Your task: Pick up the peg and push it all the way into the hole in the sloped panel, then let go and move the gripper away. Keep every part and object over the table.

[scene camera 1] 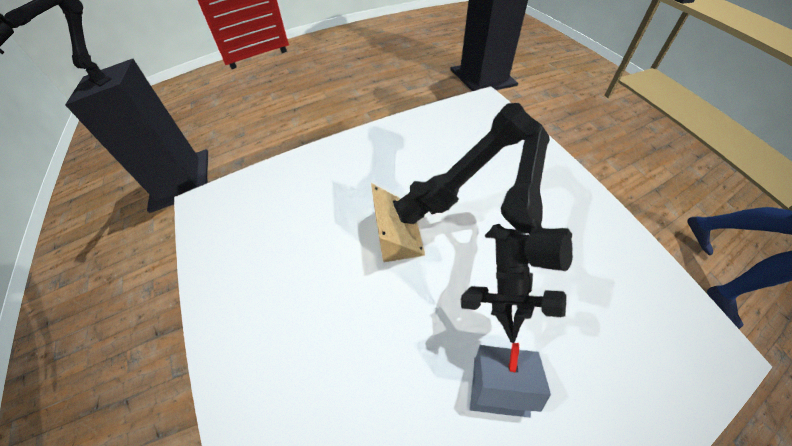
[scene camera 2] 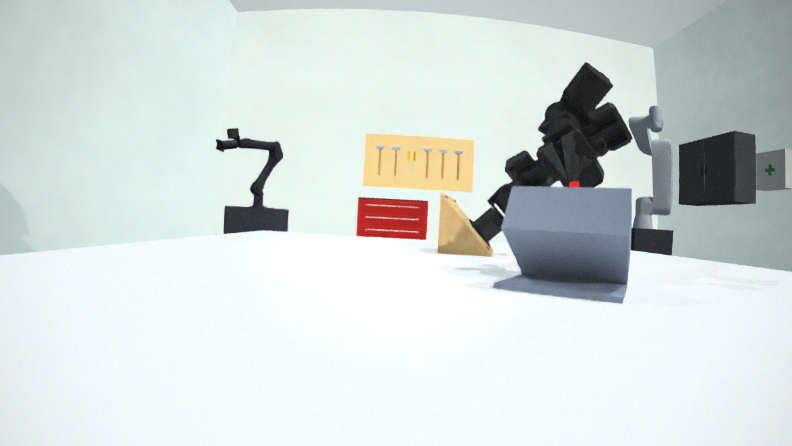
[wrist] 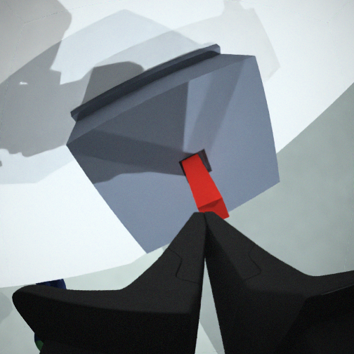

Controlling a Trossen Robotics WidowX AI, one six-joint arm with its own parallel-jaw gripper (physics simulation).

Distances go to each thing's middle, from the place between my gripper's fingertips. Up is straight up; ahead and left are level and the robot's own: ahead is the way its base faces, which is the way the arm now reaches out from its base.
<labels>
I see my gripper 30 mm short of the red peg (wrist: 207, 198), 10 mm to the left of it and 30 mm above it.
</labels>
